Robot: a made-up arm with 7 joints. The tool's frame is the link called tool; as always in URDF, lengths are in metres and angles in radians. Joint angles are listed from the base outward.
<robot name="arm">
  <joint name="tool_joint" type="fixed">
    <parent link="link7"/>
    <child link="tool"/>
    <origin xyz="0 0 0" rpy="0 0.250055 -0.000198"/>
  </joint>
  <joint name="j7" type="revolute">
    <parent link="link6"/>
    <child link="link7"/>
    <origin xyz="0.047 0 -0.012"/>
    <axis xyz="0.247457 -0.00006 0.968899"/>
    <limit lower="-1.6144" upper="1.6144"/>
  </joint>
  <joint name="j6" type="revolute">
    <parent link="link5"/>
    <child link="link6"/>
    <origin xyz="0.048 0 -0.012"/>
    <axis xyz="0.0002 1 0.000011"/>
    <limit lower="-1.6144" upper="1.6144"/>
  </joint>
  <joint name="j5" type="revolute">
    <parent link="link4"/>
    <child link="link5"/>
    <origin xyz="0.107 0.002 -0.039"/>
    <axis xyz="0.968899 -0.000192 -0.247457"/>
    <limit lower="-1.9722" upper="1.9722"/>
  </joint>
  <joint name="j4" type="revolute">
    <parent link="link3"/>
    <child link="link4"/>
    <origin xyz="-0.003 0 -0.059"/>
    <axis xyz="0.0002 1 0.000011"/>
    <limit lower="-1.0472" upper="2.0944"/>
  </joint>
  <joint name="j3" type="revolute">
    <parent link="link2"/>
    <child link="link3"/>
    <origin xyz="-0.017 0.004 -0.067"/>
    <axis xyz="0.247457 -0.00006 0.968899"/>
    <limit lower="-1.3" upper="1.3"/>
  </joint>
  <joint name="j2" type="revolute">
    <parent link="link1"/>
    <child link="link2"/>
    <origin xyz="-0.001 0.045 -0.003"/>
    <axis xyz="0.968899 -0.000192 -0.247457"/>
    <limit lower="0" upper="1.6"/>
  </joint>
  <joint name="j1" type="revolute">
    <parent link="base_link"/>
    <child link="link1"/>
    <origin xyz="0 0 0"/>
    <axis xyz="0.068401 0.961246 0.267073"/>
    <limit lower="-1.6" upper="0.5"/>
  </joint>
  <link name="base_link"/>
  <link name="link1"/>
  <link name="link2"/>
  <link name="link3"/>
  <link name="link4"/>
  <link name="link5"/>
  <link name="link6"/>
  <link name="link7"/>
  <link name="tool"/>
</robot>
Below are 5 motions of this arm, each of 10 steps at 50 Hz.
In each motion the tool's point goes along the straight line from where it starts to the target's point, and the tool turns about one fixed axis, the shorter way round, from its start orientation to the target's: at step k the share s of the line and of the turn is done. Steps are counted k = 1, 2, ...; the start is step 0. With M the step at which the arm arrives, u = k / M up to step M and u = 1 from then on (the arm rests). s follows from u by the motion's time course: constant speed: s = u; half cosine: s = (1 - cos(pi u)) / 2; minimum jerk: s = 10 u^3 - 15 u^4 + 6 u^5.
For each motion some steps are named. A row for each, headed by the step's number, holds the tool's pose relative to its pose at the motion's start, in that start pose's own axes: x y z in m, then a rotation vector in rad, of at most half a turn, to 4 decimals.
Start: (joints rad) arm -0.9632 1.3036 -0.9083 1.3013 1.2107 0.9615 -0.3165
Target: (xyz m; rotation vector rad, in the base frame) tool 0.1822 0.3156 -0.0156 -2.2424 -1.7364 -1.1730
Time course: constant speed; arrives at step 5
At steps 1, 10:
1: -0.0001 0.0002 -0.0002 0.0001 0.0051 -0.0005
10: -0.0003 0.0010 -0.0012 0.0007 0.0253 -0.0023

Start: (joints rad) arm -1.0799 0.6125 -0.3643 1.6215 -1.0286 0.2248 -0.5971
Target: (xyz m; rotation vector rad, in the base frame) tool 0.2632 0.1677 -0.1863 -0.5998 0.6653 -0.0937
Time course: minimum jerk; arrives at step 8
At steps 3, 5, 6, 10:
3: 0.0047 -0.0081 -0.0002 -0.0174 0.0130 -0.0314
5: 0.0123 -0.0212 -0.0007 -0.0458 0.0342 -0.0826
6: 0.0152 -0.0263 -0.0008 -0.0566 0.0423 -0.1022
10: 0.0169 -0.0293 -0.0009 -0.0632 0.0472 -0.1140

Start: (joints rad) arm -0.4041 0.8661 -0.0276 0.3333 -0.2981 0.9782 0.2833
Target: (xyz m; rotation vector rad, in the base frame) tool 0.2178 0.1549 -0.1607 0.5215 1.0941 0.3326
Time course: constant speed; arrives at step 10
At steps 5, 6, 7, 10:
5: -0.0081 -0.0208 -0.0007 0.0282 -0.0046 -0.1399
6: -0.0097 -0.0249 -0.0008 0.0339 -0.0055 -0.1679
7: -0.0113 -0.0291 -0.0009 0.0395 -0.0064 -0.1959
10: -0.0161 -0.0415 -0.0013 0.0565 -0.0091 -0.2798

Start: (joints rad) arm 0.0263 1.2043 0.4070 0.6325 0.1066 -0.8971 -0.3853
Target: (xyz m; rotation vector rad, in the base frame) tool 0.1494 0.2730 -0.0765 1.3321 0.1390 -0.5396
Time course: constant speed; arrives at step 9
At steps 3, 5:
3: -0.0005 -0.0071 0.0004 0.0038 -0.0191 -0.0560
5: -0.0008 -0.0119 0.0007 0.0064 -0.0318 -0.0933

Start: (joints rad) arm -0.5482 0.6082 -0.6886 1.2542 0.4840 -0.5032 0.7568
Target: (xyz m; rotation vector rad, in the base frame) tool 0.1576 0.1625 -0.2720 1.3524 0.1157 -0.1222
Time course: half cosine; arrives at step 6
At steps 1, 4, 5, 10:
1: -0.0004 -0.0002 -0.0003 0.0006 0.0015 0.0012
4: -0.0048 -0.0021 -0.0033 0.0071 0.0170 0.0136
5: -0.0060 -0.0026 -0.0041 0.0088 0.0212 0.0169
10: -0.0064 -0.0028 -0.0044 0.0094 0.0227 0.0181

